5 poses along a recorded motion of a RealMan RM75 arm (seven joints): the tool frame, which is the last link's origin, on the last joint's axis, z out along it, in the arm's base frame.
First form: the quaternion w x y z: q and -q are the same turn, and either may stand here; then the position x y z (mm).
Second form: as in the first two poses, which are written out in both.
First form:
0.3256 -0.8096 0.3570 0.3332 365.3 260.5 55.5
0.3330 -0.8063 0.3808 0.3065 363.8 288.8 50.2
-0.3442 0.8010 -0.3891 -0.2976 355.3 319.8 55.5
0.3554 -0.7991 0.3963 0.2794 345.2 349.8 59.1
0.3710 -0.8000 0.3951 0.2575 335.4 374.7 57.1
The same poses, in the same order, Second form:
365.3 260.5 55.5 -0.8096 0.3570 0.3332 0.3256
363.8 288.8 50.2 -0.8063 0.3808 0.3065 0.3330
355.3 319.8 55.5 -0.8010 0.3891 0.2976 0.3442
345.2 349.8 59.1 -0.7991 0.3963 0.2794 0.3554
335.4 374.7 57.1 -0.8000 0.3951 0.2575 0.3710

